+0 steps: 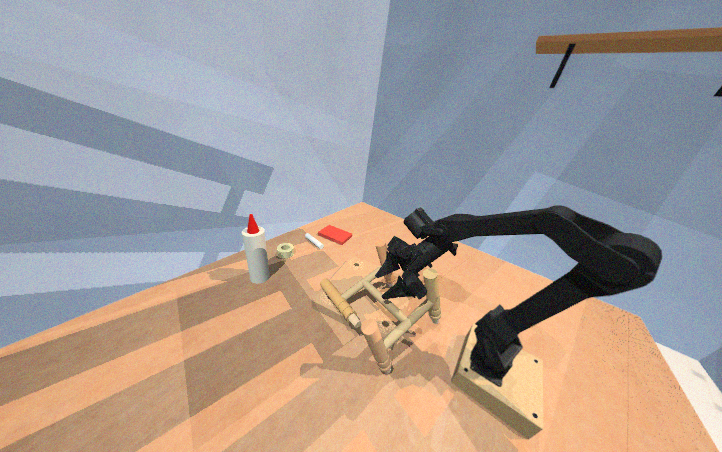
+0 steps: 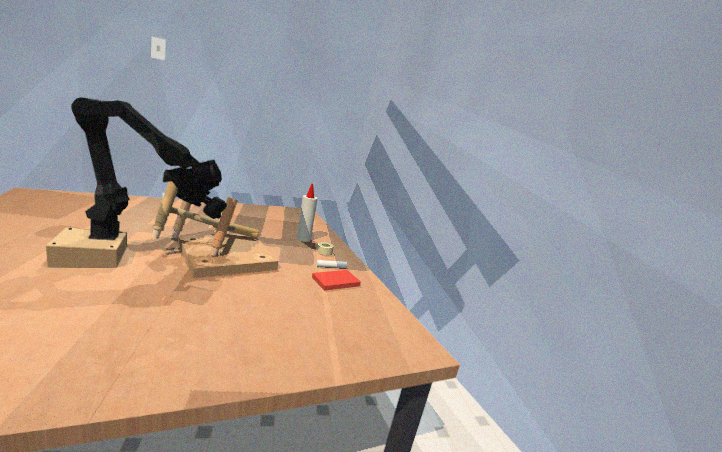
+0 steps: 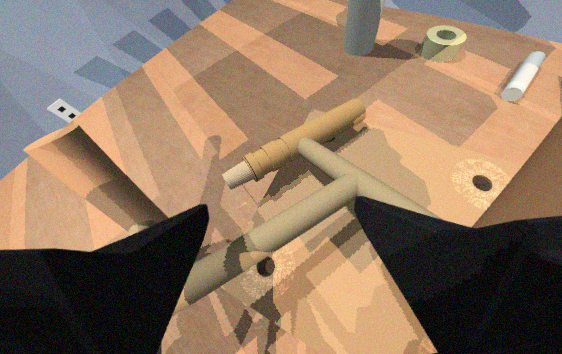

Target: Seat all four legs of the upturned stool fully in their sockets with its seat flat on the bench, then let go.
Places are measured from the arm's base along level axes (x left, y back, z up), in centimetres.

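Where they show: gripper, between the fingertips: (image 1: 379, 286) (image 3: 282, 207); arm's base, origin of its link: (image 1: 486, 365) (image 2: 103, 236).
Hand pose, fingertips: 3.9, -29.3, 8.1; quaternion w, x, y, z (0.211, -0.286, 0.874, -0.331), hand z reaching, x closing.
Things, the pixels of their top centre, and the offset from my fingertips, as dx, dy, dz. "pt": a spot on its surface instead.
- seat, centre of its top: (image 3: 378, 224) (image 1: 368, 289) (image 2: 227, 247) -6.5, -5.8, -10.4
- yellowish leg, centre of its top: (image 3: 296, 129) (image 1: 340, 295) (image 2: 233, 221) +5.5, -8.5, -5.1
- second leg, a spot on its surface: (image 1: 375, 343) pt +14.4, +7.7, +0.9
- third leg, a spot on its surface: (image 1: 432, 290) pt -1.5, +12.4, +6.4
- fourth leg, a spot on its surface: (image 3: 532, 170) pt -7.4, -4.8, +4.6
- stretcher, a spot on its surface: (image 3: 305, 216) pt -1.0, -0.8, -2.5
- glue bottle, centre of its top: (image 1: 250, 214) (image 2: 312, 183) +11.4, -38.4, +10.4
- tape roll, centre of its top: (image 3: 446, 34) (image 2: 325, 245) (image 1: 285, 247) -2.4, -42.9, -10.5
- white cylinder, centre of its top: (image 3: 530, 68) (image 2: 332, 261) (image 1: 314, 238) -15.6, -40.7, -11.3
- red block, centre of its top: (image 2: 336, 277) (image 1: 335, 232) -26.8, -38.2, -11.9
The seat (image 1: 346, 269) (image 2: 239, 267) (image 3: 440, 172) lies underside up on the bench, looking flat, with open sockets. The legs and stretchers stand skewed over it. One yellowish leg (image 1: 335, 296) (image 3: 322, 128) leans almost level, its tenon out in the air. A second leg (image 1: 375, 343) has its tip beyond the seat's edge. A third leg (image 1: 432, 290) (image 2: 165, 207) is also outside the seat. The fourth leg (image 2: 224, 226) (image 3: 532, 170) leans above the seat; whether its tip is in a socket is unclear. My gripper (image 1: 381, 286) (image 3: 282, 207) is open and empty above a stretcher (image 3: 305, 216).
A glue bottle (image 1: 256, 261) (image 2: 307, 218) (image 3: 362, 27) with a red tip stands beyond the stool. Near it are a tape roll (image 1: 285, 255) (image 2: 325, 252) (image 3: 440, 50), a white cylinder (image 1: 314, 241) (image 2: 331, 263) (image 3: 523, 75) and a red block (image 1: 334, 234) (image 2: 335, 279).
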